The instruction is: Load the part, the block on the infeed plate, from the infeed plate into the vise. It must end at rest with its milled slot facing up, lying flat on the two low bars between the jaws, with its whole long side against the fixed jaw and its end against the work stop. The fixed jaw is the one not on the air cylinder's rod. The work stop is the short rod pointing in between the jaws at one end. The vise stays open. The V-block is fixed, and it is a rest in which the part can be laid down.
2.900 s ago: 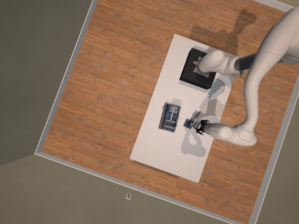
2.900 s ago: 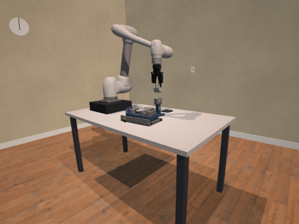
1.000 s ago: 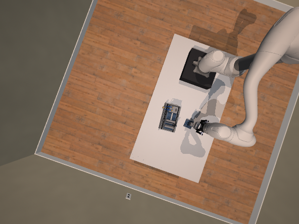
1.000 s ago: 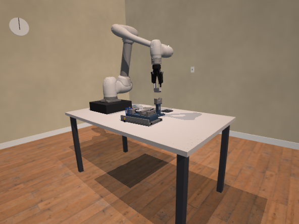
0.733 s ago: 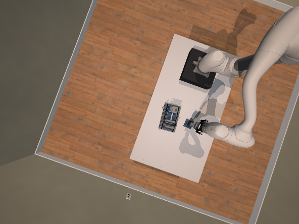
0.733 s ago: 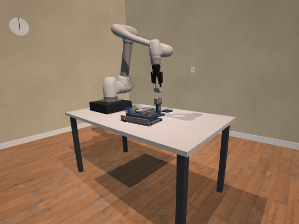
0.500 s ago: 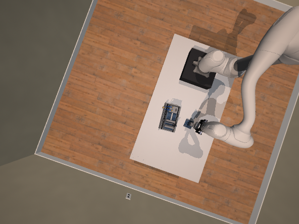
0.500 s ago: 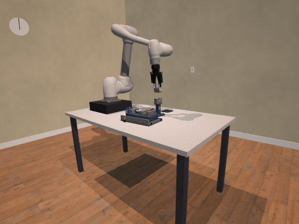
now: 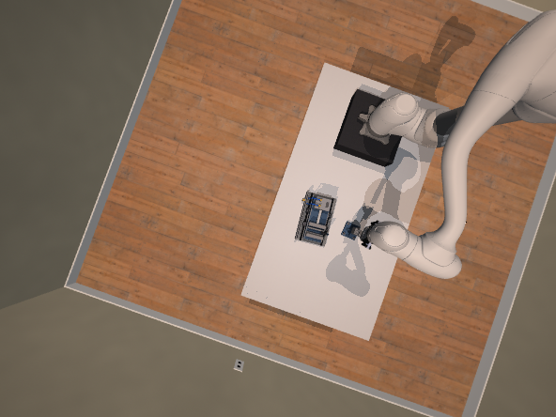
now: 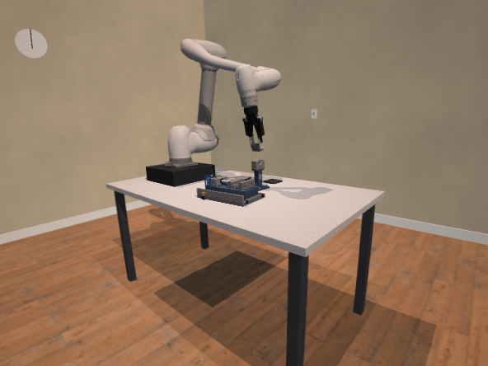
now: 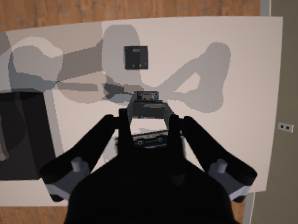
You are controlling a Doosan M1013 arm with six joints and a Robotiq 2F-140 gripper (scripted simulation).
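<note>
The part is 20 mm below my hand and 10 mm to the left of it. The rest, counted from my hand: vise base (220 mm to the right, 220 mm below, 10 mm ahead).
</note>
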